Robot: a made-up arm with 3 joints. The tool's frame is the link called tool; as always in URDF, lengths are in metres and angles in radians. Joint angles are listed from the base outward.
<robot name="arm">
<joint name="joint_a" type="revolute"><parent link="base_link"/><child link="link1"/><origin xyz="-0.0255 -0.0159 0.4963" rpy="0.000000 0.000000 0.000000"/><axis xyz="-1 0 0"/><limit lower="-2.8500" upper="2.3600"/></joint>
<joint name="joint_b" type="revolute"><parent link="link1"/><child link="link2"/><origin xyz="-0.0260 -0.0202 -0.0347" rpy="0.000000 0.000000 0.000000"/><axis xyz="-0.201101 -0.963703 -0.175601"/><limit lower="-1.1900" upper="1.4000"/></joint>
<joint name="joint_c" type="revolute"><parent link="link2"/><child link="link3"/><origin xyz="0.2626 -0.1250 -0.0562" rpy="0.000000 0.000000 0.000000"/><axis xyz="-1 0 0"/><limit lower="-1.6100" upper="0.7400"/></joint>
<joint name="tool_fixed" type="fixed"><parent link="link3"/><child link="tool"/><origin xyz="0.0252 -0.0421 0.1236" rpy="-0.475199 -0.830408 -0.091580"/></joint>
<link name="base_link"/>
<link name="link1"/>
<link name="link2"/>
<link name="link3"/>
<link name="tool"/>
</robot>
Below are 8 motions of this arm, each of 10 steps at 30 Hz.
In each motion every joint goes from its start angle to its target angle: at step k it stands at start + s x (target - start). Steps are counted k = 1, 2, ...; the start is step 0. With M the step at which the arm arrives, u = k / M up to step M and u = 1 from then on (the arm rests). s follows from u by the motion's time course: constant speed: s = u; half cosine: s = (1 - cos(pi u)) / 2; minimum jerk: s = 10 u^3 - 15 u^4 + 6 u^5.
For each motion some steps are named. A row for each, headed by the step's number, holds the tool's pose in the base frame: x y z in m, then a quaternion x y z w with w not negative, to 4 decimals.
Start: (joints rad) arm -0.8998 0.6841 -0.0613
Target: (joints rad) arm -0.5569 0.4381 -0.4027
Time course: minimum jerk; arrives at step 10
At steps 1, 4, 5, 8, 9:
1: 0.1089 -0.3043 0.4692 0.0968 -0.4766 -0.4869 0.7255
4: 0.1302 -0.3021 0.4761 0.1214 -0.4769 -0.4484 0.7461
5: 0.1424 -0.3002 0.4792 0.1345 -0.4736 -0.4267 0.7586
8: 0.1704 -0.2947 0.4831 0.1617 -0.4552 -0.3789 0.7894
9: 0.1734 -0.2941 0.4832 0.1643 -0.4523 -0.3740 0.7928

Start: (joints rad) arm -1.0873 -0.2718 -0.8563
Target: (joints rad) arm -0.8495 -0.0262 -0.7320
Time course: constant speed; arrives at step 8
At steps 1, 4, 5, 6, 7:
1: 0.2360 -0.0358 0.2194 0.5932 -0.0099 -0.3332 0.7328
4: 0.2391 -0.0917 0.2395 0.5413 -0.0745 -0.3484 0.7617
5: 0.2393 -0.1095 0.2481 0.5230 -0.0961 -0.3524 0.7701
6: 0.2391 -0.1267 0.2576 0.5044 -0.1177 -0.3560 0.7778
7: 0.2385 -0.1434 0.2679 0.4854 -0.1393 -0.3590 0.7849

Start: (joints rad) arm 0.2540 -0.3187 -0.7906
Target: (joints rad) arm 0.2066 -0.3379 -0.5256
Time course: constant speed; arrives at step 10
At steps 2, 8, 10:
2: 0.2351 -0.2810 0.4256 -0.0193 -0.1819 -0.2402 0.9533
8: 0.2394 -0.2650 0.4289 -0.0734 -0.1907 -0.2050 0.9572
10: 0.2408 -0.2593 0.4297 -0.0912 -0.1936 -0.1929 0.9576

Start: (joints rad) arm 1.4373 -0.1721 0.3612
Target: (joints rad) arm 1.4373 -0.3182 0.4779
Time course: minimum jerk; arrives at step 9
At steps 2, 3, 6, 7, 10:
2: 0.2482 -0.0501 0.6249 -0.8518 -0.2637 0.2010 0.4056
3: 0.2488 -0.0557 0.6211 -0.8554 -0.2534 0.2027 0.4036
6: 0.2497 -0.0803 0.6043 -0.8694 -0.2085 0.2113 0.3950
7: 0.2495 -0.0860 0.6004 -0.8722 -0.1981 0.2135 0.3930
10: 0.2493 -0.0892 0.5982 -0.8737 -0.1921 0.2148 0.3918

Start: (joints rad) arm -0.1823 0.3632 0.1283
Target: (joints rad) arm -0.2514 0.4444 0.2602
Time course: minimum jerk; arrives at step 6
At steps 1, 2, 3, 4, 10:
1: 0.1820 -0.2171 0.6028 -0.2390 -0.5120 -0.2207 0.7950
2: 0.1792 -0.2163 0.6048 -0.2461 -0.5158 -0.2239 0.7895
3: 0.1745 -0.2150 0.6080 -0.2579 -0.5218 -0.2295 0.7801
4: 0.1698 -0.2138 0.6109 -0.2698 -0.5272 -0.2354 0.7707
10: 0.1664 -0.2130 0.6129 -0.2786 -0.5306 -0.2398 0.7637

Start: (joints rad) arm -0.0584 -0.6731 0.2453
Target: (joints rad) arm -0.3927 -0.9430 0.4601
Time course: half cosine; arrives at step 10
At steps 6, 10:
6: 0.2048 -0.0389 0.2669 -0.1559 -0.0794 0.1202 0.9772
10: 0.1872 0.0119 0.2522 -0.1068 -0.0688 0.1650 0.9781

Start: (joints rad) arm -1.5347 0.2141 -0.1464
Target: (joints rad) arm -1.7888 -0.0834 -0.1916
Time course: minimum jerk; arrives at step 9
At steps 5, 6, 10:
5: 0.2330 -0.0256 0.2844 0.5635 -0.1263 -0.4011 0.7111
6: 0.2381 0.0020 0.2883 0.5935 -0.1043 -0.3818 0.7008
10: 0.2426 0.0328 0.2955 0.6263 -0.0804 -0.3588 0.6874

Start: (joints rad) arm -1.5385 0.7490 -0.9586
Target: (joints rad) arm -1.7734 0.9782 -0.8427
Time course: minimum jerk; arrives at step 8
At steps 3, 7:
3: 0.1141 -0.1886 0.2044 0.6435 -0.2714 -0.6209 0.3559
7: 0.0631 -0.1756 0.1819 0.6024 -0.2708 -0.6885 0.2997

